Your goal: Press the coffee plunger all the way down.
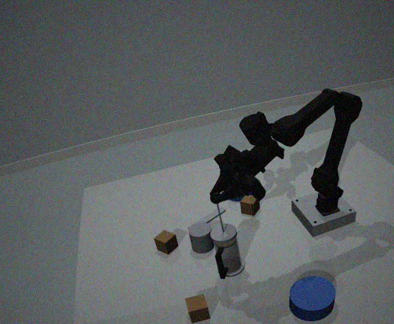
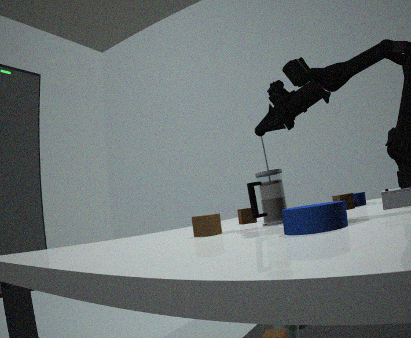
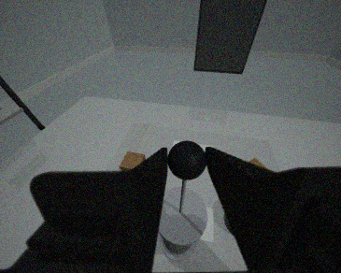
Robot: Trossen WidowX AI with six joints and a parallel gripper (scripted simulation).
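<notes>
My gripper tip is 1 cm to the right of the glass coffee press and 13 cm above it.
</notes>
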